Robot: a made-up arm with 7 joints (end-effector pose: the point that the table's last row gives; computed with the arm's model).
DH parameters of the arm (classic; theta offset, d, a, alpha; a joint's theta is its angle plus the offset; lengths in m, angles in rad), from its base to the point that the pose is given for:
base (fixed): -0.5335 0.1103 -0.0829 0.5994
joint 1: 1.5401 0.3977 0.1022 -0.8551
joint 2: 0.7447 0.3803 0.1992 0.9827
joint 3: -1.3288 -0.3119 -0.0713 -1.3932
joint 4: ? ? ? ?
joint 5: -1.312 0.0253 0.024 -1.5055
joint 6: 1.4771 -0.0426 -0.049 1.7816
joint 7: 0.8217 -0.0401 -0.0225 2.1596
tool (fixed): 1.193 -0.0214 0 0
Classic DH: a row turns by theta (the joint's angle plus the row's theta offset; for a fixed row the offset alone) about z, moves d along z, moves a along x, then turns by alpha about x.
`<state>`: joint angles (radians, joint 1 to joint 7).
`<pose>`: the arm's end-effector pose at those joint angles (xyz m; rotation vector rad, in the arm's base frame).
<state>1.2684 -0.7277 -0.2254 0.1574 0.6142 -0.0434 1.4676</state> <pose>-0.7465 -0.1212 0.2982 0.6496 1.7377 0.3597</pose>
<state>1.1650 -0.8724 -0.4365 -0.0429 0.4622 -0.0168 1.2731</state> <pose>-0.7705 -0.0268 0.3778 1.2913 1.4772 0.5735</pose>
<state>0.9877 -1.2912 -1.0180 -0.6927 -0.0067 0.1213 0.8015</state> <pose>-0.7012 0.1864 0.6189 2.1684 -0.1914 0.2215</pose>
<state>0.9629 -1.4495 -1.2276 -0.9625 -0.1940 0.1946 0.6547</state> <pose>-0.6291 0.2222 0.6933 1.9927 -0.7436 -0.1161</pose>
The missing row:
joint 4: 1.5452 0.0426 -0.0013 -1.4289
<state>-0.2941 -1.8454 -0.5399 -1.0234 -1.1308 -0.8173 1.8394</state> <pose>-0.0440 0.1280 0.9164 1.8498 -0.6000 0.6453</pose>
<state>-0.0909 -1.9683 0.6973 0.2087 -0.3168 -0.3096 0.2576</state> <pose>-0.2485 0.1318 0.8327 1.9408 -1.0442 1.6201</pose>
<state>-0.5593 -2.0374 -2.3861 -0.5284 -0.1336 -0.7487 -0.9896</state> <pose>0.0925 -0.1981 0.8265 0.8233 -0.0292 -2.2578</pose>
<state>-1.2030 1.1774 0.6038 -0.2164 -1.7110 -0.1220 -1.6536</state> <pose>-0.4651 0.0072 0.6759 1.6748 -1.0884 -0.2452</pose>
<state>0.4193 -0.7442 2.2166 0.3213 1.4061 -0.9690 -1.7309</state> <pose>-0.4389 0.0902 0.4695 0.9354 -0.3117 -1.8602</pose>
